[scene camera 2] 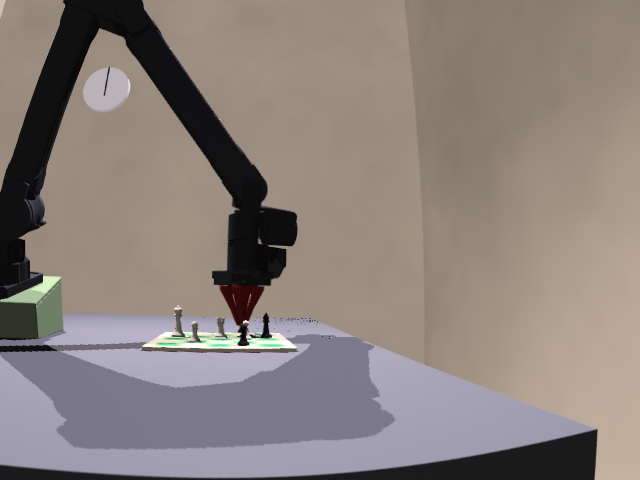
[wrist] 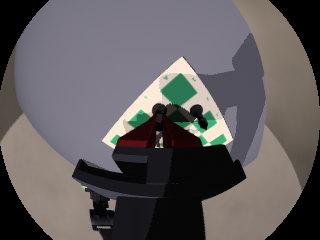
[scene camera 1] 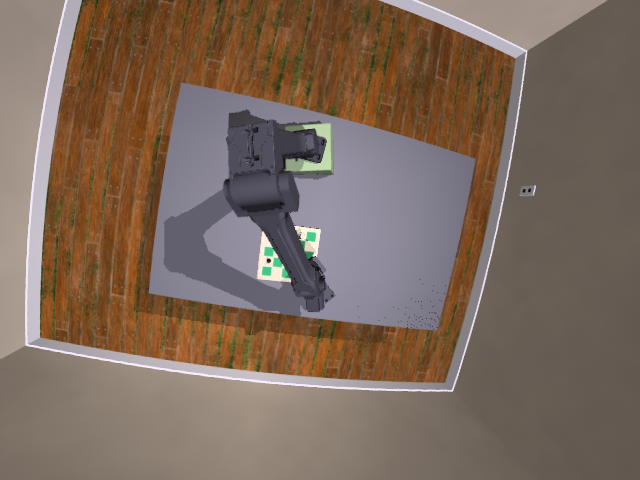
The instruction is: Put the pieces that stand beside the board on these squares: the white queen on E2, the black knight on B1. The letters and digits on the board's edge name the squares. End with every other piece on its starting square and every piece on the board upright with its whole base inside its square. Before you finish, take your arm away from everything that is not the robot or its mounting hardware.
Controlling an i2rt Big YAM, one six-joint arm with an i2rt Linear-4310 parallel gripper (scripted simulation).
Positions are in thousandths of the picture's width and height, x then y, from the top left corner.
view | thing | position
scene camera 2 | my gripper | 377,678
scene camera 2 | green-and-cream chessboard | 327,716
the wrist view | my gripper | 498,494
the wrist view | green-and-cream chessboard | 561,369
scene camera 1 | green-and-cream chessboard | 427,566
